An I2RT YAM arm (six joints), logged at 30 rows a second.
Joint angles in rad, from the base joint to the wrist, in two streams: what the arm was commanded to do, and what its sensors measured. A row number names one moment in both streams.
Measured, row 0: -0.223 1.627 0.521 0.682 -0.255 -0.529
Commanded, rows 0 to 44: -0.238 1.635 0.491 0.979 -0.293 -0.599; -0.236 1.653 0.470 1.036 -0.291 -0.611; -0.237 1.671 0.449 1.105 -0.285 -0.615; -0.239 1.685 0.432 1.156 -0.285 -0.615; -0.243 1.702 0.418 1.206 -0.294 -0.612; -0.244 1.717 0.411 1.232 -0.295 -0.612; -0.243 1.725 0.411 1.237 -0.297 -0.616; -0.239 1.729 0.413 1.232 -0.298 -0.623; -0.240 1.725 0.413 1.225 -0.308 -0.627; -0.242 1.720 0.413 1.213 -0.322 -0.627; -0.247 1.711 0.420 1.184 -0.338 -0.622; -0.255 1.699 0.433 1.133 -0.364 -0.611; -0.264 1.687 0.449 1.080 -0.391 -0.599; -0.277 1.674 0.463 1.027 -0.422 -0.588; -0.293 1.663 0.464 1.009 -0.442 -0.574; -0.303 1.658 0.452 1.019 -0.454 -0.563; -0.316 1.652 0.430 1.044 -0.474 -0.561; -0.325 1.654 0.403 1.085 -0.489 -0.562; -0.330 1.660 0.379 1.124 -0.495 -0.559; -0.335 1.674 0.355 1.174 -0.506 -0.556; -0.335 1.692 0.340 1.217 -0.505 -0.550; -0.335 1.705 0.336 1.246 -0.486 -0.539; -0.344 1.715 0.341 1.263 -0.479 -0.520; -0.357 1.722 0.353 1.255 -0.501 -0.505; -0.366 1.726 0.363 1.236 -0.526 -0.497; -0.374 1.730 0.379 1.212 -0.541 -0.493; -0.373 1.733 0.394 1.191 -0.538 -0.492; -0.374 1.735 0.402 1.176 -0.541 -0.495; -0.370 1.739 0.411 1.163 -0.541 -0.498; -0.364 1.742 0.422 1.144 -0.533 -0.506; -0.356 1.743 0.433 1.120 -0.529 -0.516; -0.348 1.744 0.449 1.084 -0.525 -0.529; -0.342 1.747 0.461 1.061 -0.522 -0.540; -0.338 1.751 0.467 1.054 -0.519 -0.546; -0.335 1.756 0.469 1.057 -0.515 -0.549; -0.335 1.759 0.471 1.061 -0.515 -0.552; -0.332 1.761 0.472 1.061 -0.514 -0.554; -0.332 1.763 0.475 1.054 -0.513 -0.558; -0.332 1.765 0.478 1.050 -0.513 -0.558; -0.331 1.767 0.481 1.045 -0.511 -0.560; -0.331 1.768 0.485 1.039 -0.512 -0.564; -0.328 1.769 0.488 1.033 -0.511 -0.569; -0.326 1.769 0.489 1.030 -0.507 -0.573; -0.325 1.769 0.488 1.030 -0.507 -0.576; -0.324 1.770 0.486 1.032 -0.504 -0.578
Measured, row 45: -0.336 1.761 0.467 1.009 -0.498 -0.556
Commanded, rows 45 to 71: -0.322 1.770 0.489 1.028 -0.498 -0.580; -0.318 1.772 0.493 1.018 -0.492 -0.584; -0.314 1.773 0.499 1.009 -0.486 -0.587; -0.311 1.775 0.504 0.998 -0.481 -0.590; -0.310 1.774 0.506 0.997 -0.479 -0.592; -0.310 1.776 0.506 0.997 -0.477 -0.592; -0.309 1.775 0.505 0.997 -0.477 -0.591; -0.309 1.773 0.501 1.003 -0.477 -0.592; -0.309 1.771 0.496 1.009 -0.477 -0.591; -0.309 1.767 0.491 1.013 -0.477 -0.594; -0.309 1.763 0.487 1.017 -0.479 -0.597; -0.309 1.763 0.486 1.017 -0.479 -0.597; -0.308 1.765 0.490 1.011 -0.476 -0.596; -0.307 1.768 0.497 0.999 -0.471 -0.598; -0.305 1.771 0.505 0.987 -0.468 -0.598; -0.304 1.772 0.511 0.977 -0.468 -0.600; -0.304 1.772 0.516 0.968 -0.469 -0.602; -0.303 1.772 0.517 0.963 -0.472 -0.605; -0.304 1.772 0.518 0.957 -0.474 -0.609; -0.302 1.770 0.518 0.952 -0.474 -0.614; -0.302 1.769 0.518 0.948 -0.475 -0.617; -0.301 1.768 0.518 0.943 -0.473 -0.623; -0.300 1.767 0.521 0.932 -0.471 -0.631; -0.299 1.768 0.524 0.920 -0.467 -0.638; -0.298 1.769 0.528 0.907 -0.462 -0.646; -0.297 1.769 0.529 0.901 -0.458 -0.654; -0.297 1.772 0.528 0.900 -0.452 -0.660
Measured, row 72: -0.307 1.763 0.505 0.900 -0.465 -0.624
